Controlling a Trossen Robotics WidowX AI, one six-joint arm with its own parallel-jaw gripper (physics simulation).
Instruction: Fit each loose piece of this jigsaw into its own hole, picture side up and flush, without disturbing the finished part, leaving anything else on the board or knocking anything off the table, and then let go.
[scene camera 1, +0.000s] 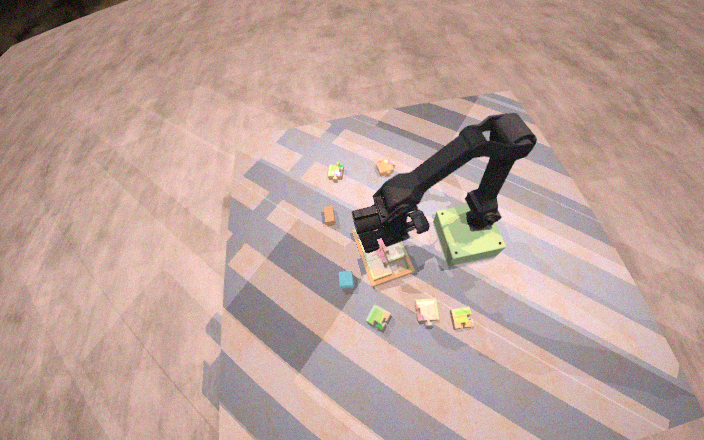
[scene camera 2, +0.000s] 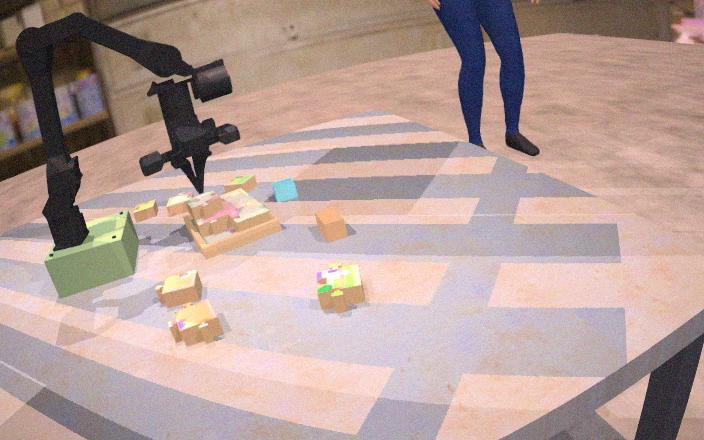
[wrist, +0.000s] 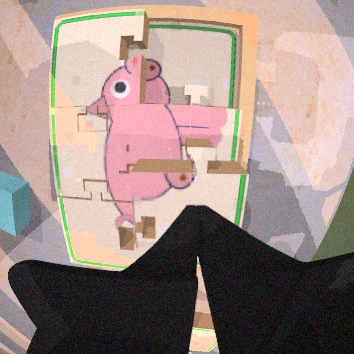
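Note:
The jigsaw board (scene camera 1: 393, 278) (scene camera 2: 244, 240) (wrist: 250, 60) shows a pink animal. One hole (wrist: 200, 55) is open at its top right in the wrist view; another (scene camera 1: 401, 265) shows at its lower right in scene camera 1. Between them a picture-up piece (scene camera 2: 205, 203) (wrist: 217, 192) stands higher than its neighbours. My gripper (scene camera 2: 200, 191) (wrist: 194, 214) is shut and empty, its tips over or at this raised piece; contact is unclear. Loose pieces lie off the board: two (scene camera 1: 378, 317) (scene camera 1: 427, 310) below it in scene camera 1, and another (scene camera 1: 461, 318) beside them.
More jigsaw pieces (scene camera 2: 340, 285) (scene camera 2: 179, 287) (scene camera 2: 197, 320) lie on the near side in scene camera 2. A cyan block (scene camera 1: 346, 279) (scene camera 2: 284, 189) (wrist: 14, 202) and an orange block (scene camera 1: 329, 215) (scene camera 2: 331, 224) stand near the board. The green base (scene camera 1: 480, 246) (scene camera 2: 93, 267) is beside it.

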